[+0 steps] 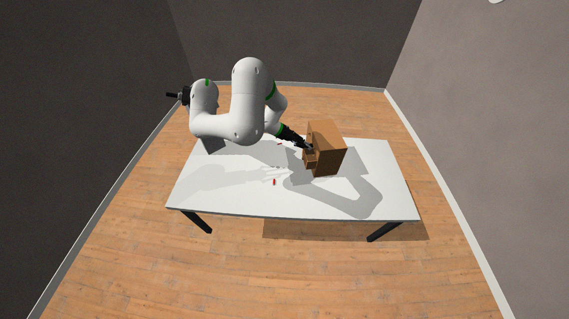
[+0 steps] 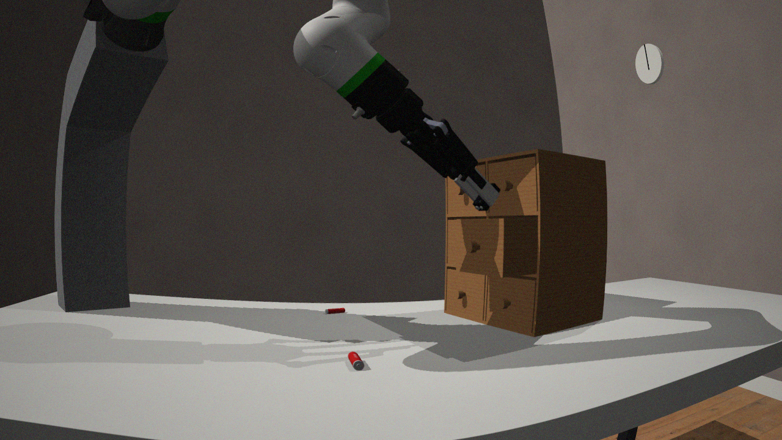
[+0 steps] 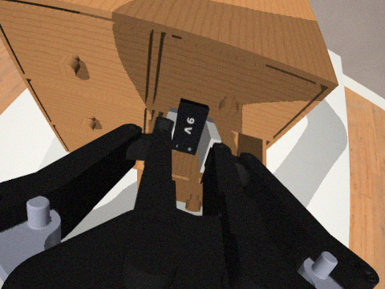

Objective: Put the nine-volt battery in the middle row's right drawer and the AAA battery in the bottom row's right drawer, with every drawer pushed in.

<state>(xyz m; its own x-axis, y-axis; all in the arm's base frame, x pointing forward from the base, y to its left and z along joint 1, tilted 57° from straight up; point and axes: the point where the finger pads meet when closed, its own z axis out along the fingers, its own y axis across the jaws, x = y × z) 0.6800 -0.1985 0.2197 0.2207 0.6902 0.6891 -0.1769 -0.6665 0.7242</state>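
Now: hand 1 cm short of the black nine-volt battery and 2 cm above it. The rest, counted from my hand: red AAA battery 10 cm behind, 31 cm to the left, 24 cm below.
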